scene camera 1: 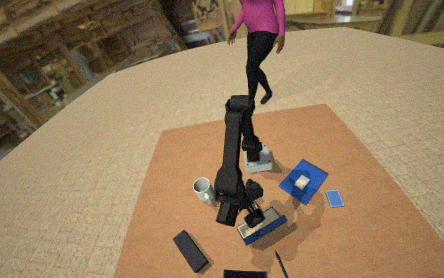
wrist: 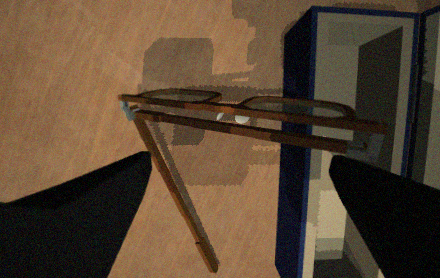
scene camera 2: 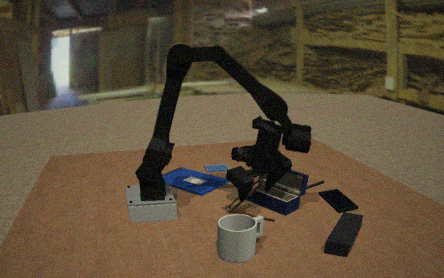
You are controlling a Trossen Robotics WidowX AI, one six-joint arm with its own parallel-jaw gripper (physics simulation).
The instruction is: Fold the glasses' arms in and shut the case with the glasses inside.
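Seen in the pictures: gripper, fingertip midpoint: [scene camera 1: 251, 208] [wrist: 241, 161] [scene camera 2: 254, 195]; arm's base, link origin: [scene camera 1: 253, 156] [scene camera 2: 152, 195].
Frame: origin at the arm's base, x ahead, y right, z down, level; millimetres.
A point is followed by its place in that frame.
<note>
The brown glasses [scene camera 2: 239, 201] @(x 233, y 14, z 30 mm) [wrist: 230, 111] @(x 253, y 9, z 4 mm) lean against the case, their right end over its near wall in the wrist view. One arm lies folded along the frame; the other arm [wrist: 172, 187] sticks out from the left hinge towards the lower middle. The blue case [scene camera 1: 265, 232] @(x 383, y -15, z -40 mm) [scene camera 2: 280, 203] @(x 330, y 72, z 24 mm) [wrist: 294, 200] @(x 312, y 36, z 25 mm) stands open with its pale inside showing; part of its lid [wrist: 432, 100] @(x 339, y -43, z 6 mm) shows at the right of the wrist view. My gripper [scene camera 1: 254, 204] @(x 269, y 28, z 11 mm) [scene camera 2: 258, 184] [wrist: 241, 162] @(x 269, y 28, z 11 mm) is open and empty, its fingers low beside the glasses, the right one over the case.
A grey-white mug [scene camera 1: 203, 190] @(x 148, y 256, z 47 mm) [scene camera 2: 237, 238] @(x 154, y 280, z -13 mm) stands near the arm. A dark block [scene camera 1: 190, 251] @(x 436, y 267, z 20 mm) [scene camera 2: 343, 234] @(x 403, y 304, z 20 mm), a black flat slab [scene camera 1: 245, 274] @(x 506, y 63, z 47 mm) [scene camera 2: 338, 200] @(x 525, y 77, z 47 mm) and a dark pen [scene camera 1: 281, 264] @(x 478, y -64, z 46 mm) [scene camera 2: 315, 184] @(x 518, y -74, z 49 mm) lie around the case. A blue square [scene camera 1: 306, 194] @(x 214, y -218, z 47 mm) [scene camera 2: 200, 187] @(x 156, y -152, z 47 mm) bears a pale piece, near a light-blue card [scene camera 1: 334, 198] @(x 250, y -336, z 50 mm) [scene camera 2: 216, 168] @(x 244, y -326, z 50 mm).
</note>
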